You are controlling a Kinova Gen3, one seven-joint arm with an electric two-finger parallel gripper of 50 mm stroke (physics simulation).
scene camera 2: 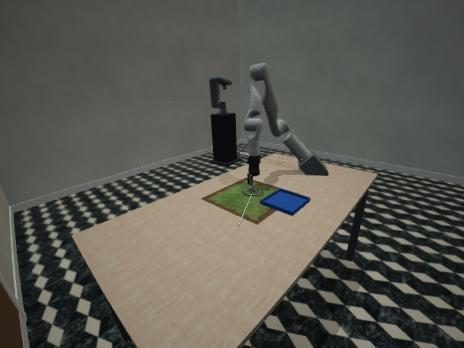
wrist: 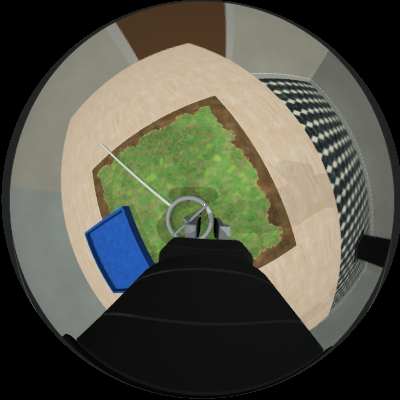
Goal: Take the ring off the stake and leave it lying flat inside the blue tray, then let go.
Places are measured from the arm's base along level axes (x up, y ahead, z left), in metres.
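Where they show: gripper, fingertip midpoint: [scene camera 2: 250, 184] [wrist: 206, 223]; arm's base, origin of the base link: [scene camera 2: 305, 158].
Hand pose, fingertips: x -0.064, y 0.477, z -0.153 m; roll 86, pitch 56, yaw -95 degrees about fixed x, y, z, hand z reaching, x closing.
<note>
Each offset is from my fingertips to the top centre of the thing. "pt": to the spot under its first point. Level surfaces: height alone.
The grey ring {pt dx -0.027, dy +0.013, dz +0.071 m} [scene camera 2: 259, 192] [wrist: 168, 218] is over the green mat, apparently slightly above it. Inside its outline in the wrist view a short grey bar {dx -0.004, dy +0.020, dz +0.026 m} [wrist: 200, 210] runs slantwise; I cannot tell whether this is part of the stake. A thin pale rod [scene camera 2: 244, 210] [wrist: 135, 173] runs from the ring out past the mat's edge. My gripper [scene camera 2: 250, 184] [wrist: 206, 223] is partly open over the ring's edge, with a gap between its fingers and nothing held. The blue tray {dx -0.015, dy +0.025, dz +0.240 m} [scene camera 2: 286, 201] [wrist: 116, 250] lies flat beside the ring, empty.
The green mat with a brown border {dx -0.036 m} [scene camera 2: 225, 198] [wrist: 210, 150] lies on the wooden table {dx -0.036 m} [scene camera 2: 175, 260] [wrist: 115, 122]. The tray overlaps one side of the mat. A black pedestal [scene camera 2: 224, 137] with a small grey arm stands behind the table.
</note>
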